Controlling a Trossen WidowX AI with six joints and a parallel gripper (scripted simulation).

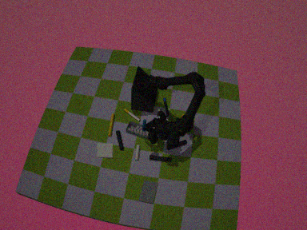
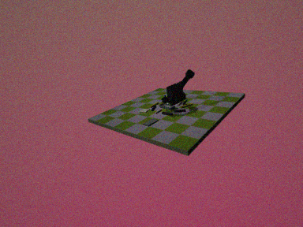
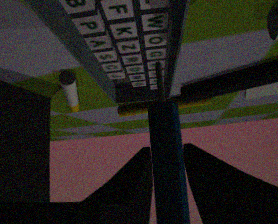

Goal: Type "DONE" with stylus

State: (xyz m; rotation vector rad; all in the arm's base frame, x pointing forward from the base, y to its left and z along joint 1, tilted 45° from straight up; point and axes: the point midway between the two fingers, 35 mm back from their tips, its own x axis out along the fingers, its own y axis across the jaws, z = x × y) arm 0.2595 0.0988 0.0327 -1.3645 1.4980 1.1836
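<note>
My gripper tip is now 1 cm above the dark blue stylus. From my gripper tip the other things lie so: pale note pad: 17 cm ahead, 18 cm to the right, 8 cm below; grey slab: 35 cm ahead, 12 cm to the left, 8 cm below; thin grey tip: 5 cm below.
</note>
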